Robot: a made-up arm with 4 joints.
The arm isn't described. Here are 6 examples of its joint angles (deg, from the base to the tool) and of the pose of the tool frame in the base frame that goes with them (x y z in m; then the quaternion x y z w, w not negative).
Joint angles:
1: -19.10 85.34 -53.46 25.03
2: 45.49 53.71 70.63 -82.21
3: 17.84 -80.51 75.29 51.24
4: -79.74 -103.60 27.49 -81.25
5: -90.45 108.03 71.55 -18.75
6: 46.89 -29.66 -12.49 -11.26
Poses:
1: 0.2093 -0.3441 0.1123 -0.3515 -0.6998 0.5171 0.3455
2: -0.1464 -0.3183 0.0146 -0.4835 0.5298 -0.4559 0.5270
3: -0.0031 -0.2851 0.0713 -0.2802 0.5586 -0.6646 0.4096
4: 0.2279 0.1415 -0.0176 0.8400 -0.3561 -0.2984 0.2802
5: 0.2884 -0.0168 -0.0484 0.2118 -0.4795 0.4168 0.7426
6: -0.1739 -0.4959 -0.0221 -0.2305 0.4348 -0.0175 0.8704
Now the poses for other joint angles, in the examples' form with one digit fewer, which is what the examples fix.
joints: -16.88 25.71 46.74 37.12
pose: 0.066 -0.415 -0.096 -0.010 -0.166 -0.112 0.980
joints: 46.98 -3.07 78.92 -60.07
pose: -0.094 -0.385 0.032 -0.280 0.813 -0.323 0.396
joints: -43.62 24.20 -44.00 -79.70
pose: 0.119 -0.212 0.083 -0.701 -0.677 0.206 0.095
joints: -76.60 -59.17 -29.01 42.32
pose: 0.348 -0.073 0.070 -0.346 0.327 0.595 0.647
